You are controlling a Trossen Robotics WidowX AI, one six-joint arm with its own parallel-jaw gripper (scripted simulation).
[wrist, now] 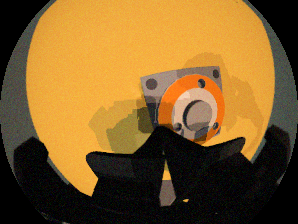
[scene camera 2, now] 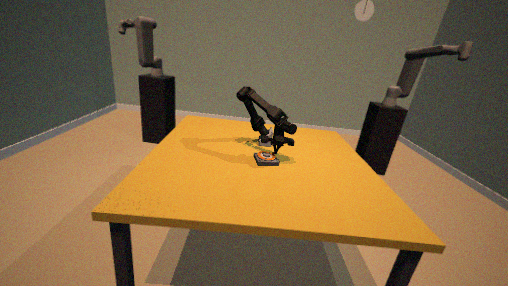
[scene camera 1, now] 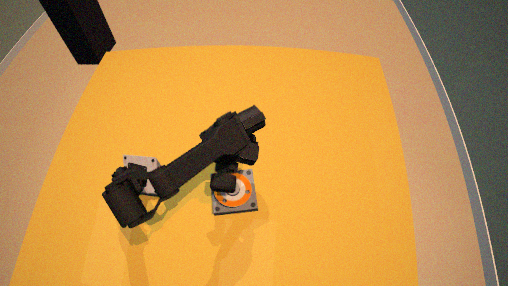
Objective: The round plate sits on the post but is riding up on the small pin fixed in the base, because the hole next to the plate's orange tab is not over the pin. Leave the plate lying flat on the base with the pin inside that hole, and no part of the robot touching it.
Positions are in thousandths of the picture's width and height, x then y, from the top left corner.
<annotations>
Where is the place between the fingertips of my gripper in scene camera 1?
At 454, 596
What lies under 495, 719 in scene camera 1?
A square grey base.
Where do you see a square grey base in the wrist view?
515, 382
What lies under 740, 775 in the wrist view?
My gripper.
</annotations>
